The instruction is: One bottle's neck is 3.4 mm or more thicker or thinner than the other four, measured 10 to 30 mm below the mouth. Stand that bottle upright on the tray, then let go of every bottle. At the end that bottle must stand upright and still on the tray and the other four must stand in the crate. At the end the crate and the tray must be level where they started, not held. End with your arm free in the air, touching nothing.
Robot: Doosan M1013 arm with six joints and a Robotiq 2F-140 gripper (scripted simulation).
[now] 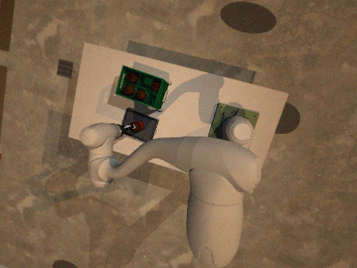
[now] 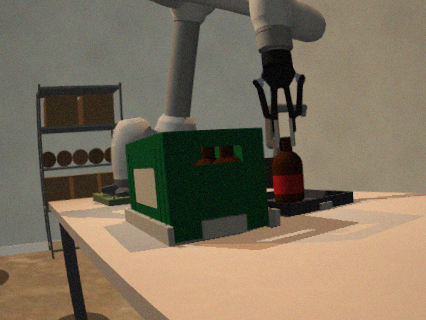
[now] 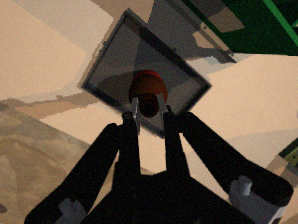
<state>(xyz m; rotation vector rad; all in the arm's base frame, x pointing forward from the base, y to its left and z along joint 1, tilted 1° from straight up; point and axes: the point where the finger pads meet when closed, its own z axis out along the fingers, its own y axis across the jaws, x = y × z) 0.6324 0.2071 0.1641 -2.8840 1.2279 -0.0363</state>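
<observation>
Right now my hand is 90 mm above the brown bottle. From my hand the other things lie so: green crate: 270 mm to the right, 90 mm below, 20 mm ahead; then dark tray: 160 mm below.
</observation>
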